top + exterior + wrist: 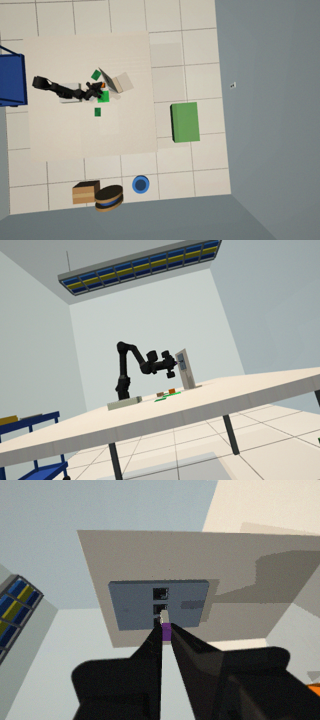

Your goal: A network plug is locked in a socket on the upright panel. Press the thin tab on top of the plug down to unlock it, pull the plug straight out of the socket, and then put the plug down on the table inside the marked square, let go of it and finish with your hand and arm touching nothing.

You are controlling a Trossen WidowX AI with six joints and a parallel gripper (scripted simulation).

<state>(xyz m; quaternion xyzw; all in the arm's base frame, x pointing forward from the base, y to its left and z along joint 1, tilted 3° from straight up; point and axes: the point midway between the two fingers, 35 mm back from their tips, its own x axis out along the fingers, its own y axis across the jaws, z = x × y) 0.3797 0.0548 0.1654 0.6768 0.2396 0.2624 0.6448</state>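
Now: the bright green marked square 20 cm below my gripper tip, 9 cm behind it and 8 cm to the right of it. Round my gripper tip: network plug 1 cm ahead; orange block 19 cm below, 9 cm behind, 3 cm to the left; upright panel 7 cm below, 5 cm ahead, 3 cm to the left.
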